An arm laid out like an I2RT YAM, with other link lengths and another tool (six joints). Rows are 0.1 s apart.
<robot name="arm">
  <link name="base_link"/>
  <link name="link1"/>
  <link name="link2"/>
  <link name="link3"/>
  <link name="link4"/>
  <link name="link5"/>
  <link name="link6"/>
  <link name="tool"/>
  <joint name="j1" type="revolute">
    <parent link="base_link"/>
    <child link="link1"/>
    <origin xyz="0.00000 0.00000 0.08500" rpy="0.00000 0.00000 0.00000"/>
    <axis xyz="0 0 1"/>
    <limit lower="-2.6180" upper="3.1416"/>
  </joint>
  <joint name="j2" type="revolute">
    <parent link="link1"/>
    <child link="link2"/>
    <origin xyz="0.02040 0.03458 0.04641" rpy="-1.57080 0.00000 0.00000"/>
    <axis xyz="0 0 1"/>
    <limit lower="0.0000" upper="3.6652"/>
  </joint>
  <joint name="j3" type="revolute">
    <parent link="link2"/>
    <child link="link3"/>
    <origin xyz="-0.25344 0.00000 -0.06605" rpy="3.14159 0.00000 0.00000"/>
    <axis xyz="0 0 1"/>
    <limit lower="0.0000" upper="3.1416"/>
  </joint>
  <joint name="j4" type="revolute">
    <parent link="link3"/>
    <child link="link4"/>
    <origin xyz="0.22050 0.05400 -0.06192" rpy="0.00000 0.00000 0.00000"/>
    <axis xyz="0 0 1"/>
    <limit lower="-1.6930" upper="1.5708"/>
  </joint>
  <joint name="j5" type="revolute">
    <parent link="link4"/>
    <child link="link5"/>
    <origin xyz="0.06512 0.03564 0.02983" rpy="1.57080 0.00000 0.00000"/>
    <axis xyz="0 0 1"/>
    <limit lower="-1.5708" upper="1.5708"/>
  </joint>
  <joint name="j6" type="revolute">
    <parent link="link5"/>
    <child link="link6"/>
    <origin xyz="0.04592 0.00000 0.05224" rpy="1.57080 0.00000 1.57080"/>
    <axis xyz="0 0 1"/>
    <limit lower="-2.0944" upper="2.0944"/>
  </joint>
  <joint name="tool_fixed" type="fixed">
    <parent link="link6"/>
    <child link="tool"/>
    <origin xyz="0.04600 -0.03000 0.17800" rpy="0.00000 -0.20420 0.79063"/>
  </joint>
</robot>
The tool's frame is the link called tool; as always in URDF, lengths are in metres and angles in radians.
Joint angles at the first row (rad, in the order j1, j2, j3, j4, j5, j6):
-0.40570 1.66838 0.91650 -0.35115 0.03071 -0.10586
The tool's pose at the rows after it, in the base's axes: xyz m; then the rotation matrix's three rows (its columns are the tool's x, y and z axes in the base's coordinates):
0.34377, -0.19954, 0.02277; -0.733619, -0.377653, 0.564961; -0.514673, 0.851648, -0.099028; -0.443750, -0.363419, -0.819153
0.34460, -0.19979, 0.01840; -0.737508, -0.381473, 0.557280; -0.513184, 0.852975, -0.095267; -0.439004, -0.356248, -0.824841
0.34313, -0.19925, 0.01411; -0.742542, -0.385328, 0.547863; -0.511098, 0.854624, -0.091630; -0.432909, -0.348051, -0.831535
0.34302, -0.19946, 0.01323; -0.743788, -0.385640, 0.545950; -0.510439, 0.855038, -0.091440; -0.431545, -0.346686, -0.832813
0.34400, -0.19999, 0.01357; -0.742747, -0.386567, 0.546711; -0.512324, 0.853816, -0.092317; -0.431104, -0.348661, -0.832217
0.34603, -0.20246, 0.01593; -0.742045, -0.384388, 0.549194; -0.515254, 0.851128, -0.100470; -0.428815, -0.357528, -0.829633
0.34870, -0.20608, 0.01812; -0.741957, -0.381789, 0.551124; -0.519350, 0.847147, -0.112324; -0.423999, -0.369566, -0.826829
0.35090, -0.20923, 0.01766; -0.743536, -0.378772, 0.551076; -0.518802, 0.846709, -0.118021; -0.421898, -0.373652, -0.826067
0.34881, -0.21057, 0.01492; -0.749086, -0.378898, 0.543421; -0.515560, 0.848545, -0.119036; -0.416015, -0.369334, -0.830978
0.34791, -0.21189, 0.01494; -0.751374, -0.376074, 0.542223; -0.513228, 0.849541, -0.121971; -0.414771, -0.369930, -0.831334
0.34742, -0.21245, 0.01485; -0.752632, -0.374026, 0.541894; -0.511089, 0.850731, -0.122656; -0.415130, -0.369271, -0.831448
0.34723, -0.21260, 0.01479; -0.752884, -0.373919, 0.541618; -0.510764, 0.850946, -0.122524; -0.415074, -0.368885, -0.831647
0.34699, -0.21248, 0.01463; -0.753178, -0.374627, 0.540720; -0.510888, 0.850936, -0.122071; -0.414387, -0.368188, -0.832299
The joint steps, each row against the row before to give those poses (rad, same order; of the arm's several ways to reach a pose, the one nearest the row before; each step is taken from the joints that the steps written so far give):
0.00001 0.02289 0.02135 0.00191 -0.00534 0.00153
0.00000 0.01869 0.00725 0.00115 -0.00038 -0.00038
0.00000 0.01109 0.00001 -0.00114 0.00038 0.00000
-0.00039 0.00339 0.00111 0.00000 0.00038 0.00000
0.00002 0.00231 0.00308 0.00076 0.00077 -0.00190
-0.00002 0.00229 0.00842 0.00035 0.00686 -0.00192
-0.00002 0.00647 0.01066 0.00344 0.01067 -0.00307
-0.00304 0.01261 0.01032 0.00459 0.00382 -0.00151
-0.00418 0.00686 -0.00002 -0.00153 0.00192 -0.00152
-0.00305 0.00000 0.00001 -0.00038 0.00152 0.00000
-0.00190 0.00000 -0.00003 -0.00036 -0.00038 0.00077
-0.00078 -0.00002 0.00001 -0.00041 -0.00038 -0.00039
-0.00001 0.00002 0.00000 -0.00112 -0.00001 -0.00039

